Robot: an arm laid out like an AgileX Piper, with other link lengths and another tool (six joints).
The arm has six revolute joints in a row. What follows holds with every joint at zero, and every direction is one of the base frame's.
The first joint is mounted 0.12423 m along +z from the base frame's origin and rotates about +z.
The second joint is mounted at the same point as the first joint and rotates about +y.
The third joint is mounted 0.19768 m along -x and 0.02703 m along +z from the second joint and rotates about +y.
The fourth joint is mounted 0.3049 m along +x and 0.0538 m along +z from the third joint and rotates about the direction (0.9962, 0, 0.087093).
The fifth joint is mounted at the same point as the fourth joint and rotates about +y.
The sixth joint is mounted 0.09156 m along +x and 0.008 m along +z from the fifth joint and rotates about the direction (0.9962, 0, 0.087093).
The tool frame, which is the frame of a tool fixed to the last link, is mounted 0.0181 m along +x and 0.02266 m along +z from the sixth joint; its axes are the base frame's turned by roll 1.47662, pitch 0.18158 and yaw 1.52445 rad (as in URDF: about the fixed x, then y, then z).
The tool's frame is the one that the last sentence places.
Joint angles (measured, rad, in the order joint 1, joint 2, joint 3, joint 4, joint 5, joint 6), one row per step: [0.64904 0.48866 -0.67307 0.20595 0.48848 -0.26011]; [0.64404 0.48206 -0.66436 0.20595 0.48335 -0.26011]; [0.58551 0.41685 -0.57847 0.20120 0.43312 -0.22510]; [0.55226 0.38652 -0.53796 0.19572 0.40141 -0.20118]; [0.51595 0.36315 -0.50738 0.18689 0.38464 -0.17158]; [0.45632 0.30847 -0.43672 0.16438 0.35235 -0.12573]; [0.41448 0.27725 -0.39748 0.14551 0.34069 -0.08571]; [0.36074 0.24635 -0.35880 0.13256 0.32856 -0.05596]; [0.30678 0.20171 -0.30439 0.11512 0.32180 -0.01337]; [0.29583 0.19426 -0.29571 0.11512 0.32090 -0.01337]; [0.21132 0.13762 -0.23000 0.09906 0.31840 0.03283]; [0.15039 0.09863 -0.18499 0.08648 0.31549 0.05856]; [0.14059 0.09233 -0.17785 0.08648 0.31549 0.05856]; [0.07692 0.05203 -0.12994 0.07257 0.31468 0.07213]
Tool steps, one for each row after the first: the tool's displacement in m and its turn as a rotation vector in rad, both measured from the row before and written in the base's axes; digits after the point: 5 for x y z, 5 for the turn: [0.00043 -0.00133 -0.00135 0.00198 -0.00216 -0.00601]; [0.00580 -0.01540 -0.01363 0.04099 -0.00213 -0.07617]; [0.00350 -0.00861 -0.00583 0.02684 -0.00539 -0.04458]; [0.00386 -0.00891 -0.00520 0.02198 0.00475 -0.04592]; [0.00473 -0.01536 -0.01279 0.02781 0.00008 -0.07649]; [0.00315 -0.01057 -0.00777 0.02013 0.00782 -0.05279]; [0.00362 -0.01277 -0.00760 0.01695 0.00381 -0.06180]; [0.00240 -0.01331 -0.01171 0.02232 0.01276 -0.06359]; [0.00039 -0.00245 -0.00181 -0.00008 0.00033 -0.01105]; [0.00266 -0.01992 -0.01438 0.02703 0.01541 -0.09387]; [0.00115 -0.01415 -0.00976 0.01223 0.00617 -0.06697]; [0.00010 -0.00215 -0.00157 -0.00012 0.00083 -0.00980]; [0.00052 -0.01441 -0.01096 -0.00105 0.00707 -0.06803]
